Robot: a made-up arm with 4 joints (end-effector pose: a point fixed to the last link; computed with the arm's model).
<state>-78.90 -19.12 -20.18 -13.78</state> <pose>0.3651 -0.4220 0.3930 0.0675 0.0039 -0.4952 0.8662</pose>
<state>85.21 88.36 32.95 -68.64</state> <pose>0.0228 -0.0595 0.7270 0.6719 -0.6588 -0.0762 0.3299</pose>
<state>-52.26 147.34 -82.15 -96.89</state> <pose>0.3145 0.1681 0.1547 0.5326 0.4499 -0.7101 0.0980</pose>
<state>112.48 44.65 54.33 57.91</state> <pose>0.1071 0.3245 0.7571 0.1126 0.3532 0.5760 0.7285</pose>
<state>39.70 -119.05 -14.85 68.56</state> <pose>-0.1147 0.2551 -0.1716 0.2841 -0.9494 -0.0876 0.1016</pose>
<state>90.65 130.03 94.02 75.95</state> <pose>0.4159 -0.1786 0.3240 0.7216 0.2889 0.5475 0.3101</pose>
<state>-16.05 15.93 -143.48 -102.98</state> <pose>-0.1851 0.1316 0.3552 0.6099 -0.3585 0.6596 0.2538</pose>
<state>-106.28 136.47 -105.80 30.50</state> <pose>0.2941 -0.1711 0.0094 -0.8607 0.3451 -0.2363 0.2902</pose>
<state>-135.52 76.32 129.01 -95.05</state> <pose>-0.2078 0.2737 0.3264 0.4529 0.0265 0.3671 0.8121</pose>
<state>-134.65 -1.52 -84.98 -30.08</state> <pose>0.2179 -0.2780 0.5048 -0.0969 -0.2398 -0.4088 0.8752</pose>
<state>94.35 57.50 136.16 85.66</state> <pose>0.4038 -0.0980 0.3021 0.5317 0.7073 0.0663 0.4611</pose>
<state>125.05 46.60 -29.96 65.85</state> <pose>-0.3940 -0.0515 0.6927 -0.2424 -0.1161 0.9113 0.3119</pose>
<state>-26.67 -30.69 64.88 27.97</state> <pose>0.3613 -0.4750 0.3011 0.0830 0.4052 -0.6915 0.5922</pose>
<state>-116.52 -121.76 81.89 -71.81</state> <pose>-0.2947 0.0376 -0.0198 -0.0711 0.7212 -0.5416 0.4260</pose>
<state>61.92 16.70 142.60 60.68</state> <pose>0.2689 -0.2659 0.4588 0.4460 0.4076 -0.4811 0.6353</pose>
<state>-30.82 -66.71 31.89 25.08</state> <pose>0.3962 -0.2960 -0.0444 0.0894 0.6916 -0.4254 0.5769</pose>
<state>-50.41 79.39 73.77 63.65</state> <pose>-0.2865 -0.1793 0.6700 0.4684 -0.3415 -0.5095 0.6359</pose>
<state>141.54 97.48 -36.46 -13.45</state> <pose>-0.0985 -0.3561 0.5175 -0.6698 0.4554 -0.5850 0.0421</pose>
